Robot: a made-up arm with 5 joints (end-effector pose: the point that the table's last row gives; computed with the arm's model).
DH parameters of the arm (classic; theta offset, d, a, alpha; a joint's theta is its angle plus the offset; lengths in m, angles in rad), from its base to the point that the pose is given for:
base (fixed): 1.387 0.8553 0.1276 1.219
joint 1: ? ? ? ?
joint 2: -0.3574 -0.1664 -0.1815 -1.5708
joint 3: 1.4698 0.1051 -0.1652 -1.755
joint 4: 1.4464 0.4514 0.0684 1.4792
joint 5: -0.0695 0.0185 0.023 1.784
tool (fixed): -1.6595 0.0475 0 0
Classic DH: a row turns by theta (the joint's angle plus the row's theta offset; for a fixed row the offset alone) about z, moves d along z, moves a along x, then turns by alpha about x.
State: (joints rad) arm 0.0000 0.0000 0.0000 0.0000 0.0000
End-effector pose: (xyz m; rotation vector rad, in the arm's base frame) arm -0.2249 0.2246 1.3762 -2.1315 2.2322 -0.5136
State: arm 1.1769 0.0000 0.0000 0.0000 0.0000
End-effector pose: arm -0.2239 -0.3524 1.0863 -1.6890 1.3493 0.4080
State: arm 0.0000 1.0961 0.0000 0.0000 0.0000
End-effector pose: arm -0.7080 0.2246 1.0162 -1.2681 1.5485 -1.2657
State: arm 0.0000 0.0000 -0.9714 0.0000 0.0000
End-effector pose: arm -0.2250 0.5947 1.2889 1.5973 -1.4623 1.2617
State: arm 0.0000 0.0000 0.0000 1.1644 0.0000
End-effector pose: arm -0.1952 0.1325 1.3911 2.9966 -0.6644 0.5244
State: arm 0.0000 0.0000 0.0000 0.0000 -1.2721
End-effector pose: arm -0.1696 0.2185 1.4024 -1.1378 1.4405 -1.4760
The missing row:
joint 1: -1.5068 -0.2048 -0.0168 1.3983
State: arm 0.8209 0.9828 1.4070 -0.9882 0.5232
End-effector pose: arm -0.2870 -0.1405 0.6767 -1.0387 0.3231 1.5381
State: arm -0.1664 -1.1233 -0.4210 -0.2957 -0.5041
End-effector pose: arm 0.3636 0.4178 1.0144 1.6897 -1.5083 0.4574
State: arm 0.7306 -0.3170 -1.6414 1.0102 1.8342
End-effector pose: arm -0.3102 0.4410 1.4731 0.4548 -0.3104 0.1819
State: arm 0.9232 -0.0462 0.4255 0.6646 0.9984
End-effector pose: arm -0.1727 -0.3581 0.9857 -2.7580 0.3392 0.6121
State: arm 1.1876 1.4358 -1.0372 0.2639 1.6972
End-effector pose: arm -0.8674 0.2427 0.9977 -1.5986 2.3376 1.0433
